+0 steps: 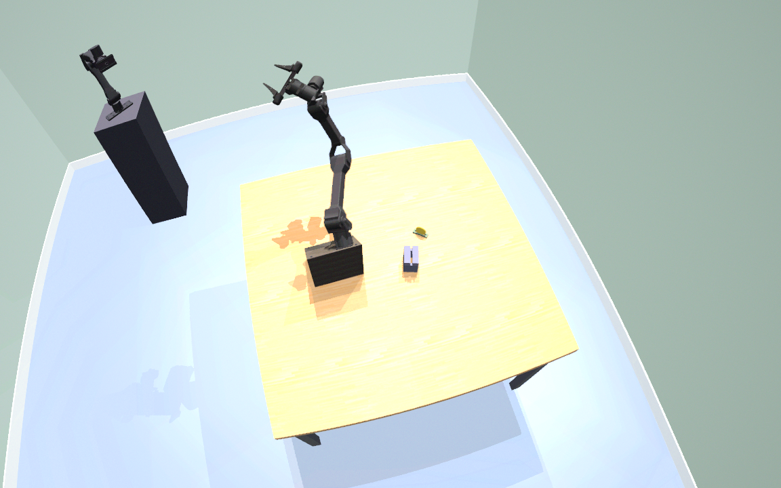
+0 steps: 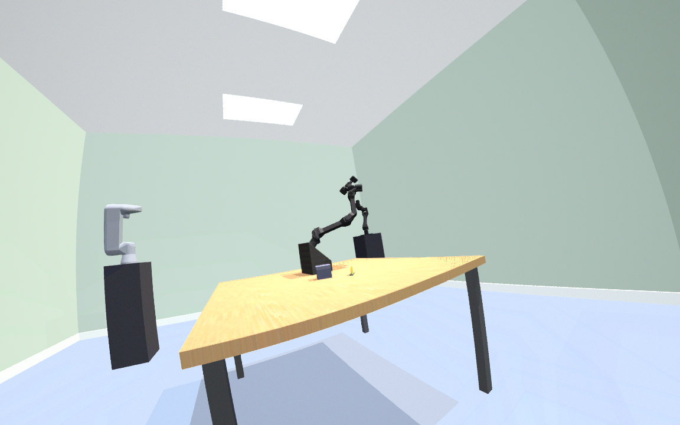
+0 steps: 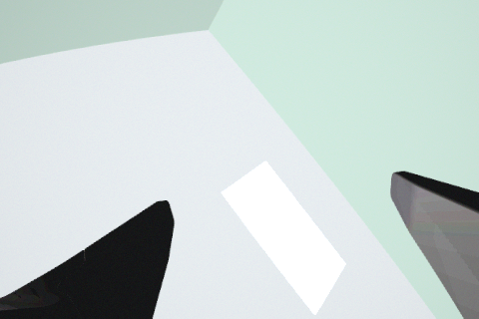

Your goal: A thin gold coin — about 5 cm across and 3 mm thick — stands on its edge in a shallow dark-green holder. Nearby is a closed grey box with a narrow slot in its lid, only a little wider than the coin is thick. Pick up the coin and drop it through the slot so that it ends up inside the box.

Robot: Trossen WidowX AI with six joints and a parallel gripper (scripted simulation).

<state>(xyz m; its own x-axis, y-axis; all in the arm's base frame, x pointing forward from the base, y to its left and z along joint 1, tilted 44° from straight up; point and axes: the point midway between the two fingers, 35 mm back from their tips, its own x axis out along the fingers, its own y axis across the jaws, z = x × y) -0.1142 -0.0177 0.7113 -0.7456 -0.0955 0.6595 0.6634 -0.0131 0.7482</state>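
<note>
My gripper tip is now 530 mm short of the thin gold coin, 390 mm to the left of it and 700 mm above it.
</note>
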